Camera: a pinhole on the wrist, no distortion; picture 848 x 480 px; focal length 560.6 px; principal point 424.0 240.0 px. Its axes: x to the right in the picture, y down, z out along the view. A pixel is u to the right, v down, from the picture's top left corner.
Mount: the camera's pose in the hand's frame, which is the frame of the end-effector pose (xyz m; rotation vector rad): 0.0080 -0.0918 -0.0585 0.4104 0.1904 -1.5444
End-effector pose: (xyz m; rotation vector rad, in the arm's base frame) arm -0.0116 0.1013 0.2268 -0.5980 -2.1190 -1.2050
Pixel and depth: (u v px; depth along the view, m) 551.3 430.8 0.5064
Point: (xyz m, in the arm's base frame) -0.4575 0.2601 -0.0761
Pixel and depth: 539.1 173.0 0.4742
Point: -0.2627 0.2111 -0.1921
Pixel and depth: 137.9 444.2 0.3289
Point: -0.1998 0.3593 0.1188
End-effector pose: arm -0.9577 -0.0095 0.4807 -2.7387 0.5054 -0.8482
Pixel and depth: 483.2 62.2 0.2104
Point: -0.9077 0.2104 0.4026
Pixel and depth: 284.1 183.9 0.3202
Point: -0.8252 0.1721 0.2785
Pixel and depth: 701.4 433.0 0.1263
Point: -0.8562 0.1621 0.5285
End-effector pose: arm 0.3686 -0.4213 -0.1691 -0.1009 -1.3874 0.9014
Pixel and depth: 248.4 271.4 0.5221
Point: 0.0152 -0.7466 -0.0109
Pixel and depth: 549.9 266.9 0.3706
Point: 0.2999 -0.7520 0.0433
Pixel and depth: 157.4 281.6 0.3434
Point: 0.1244 -0.6180 -0.0700
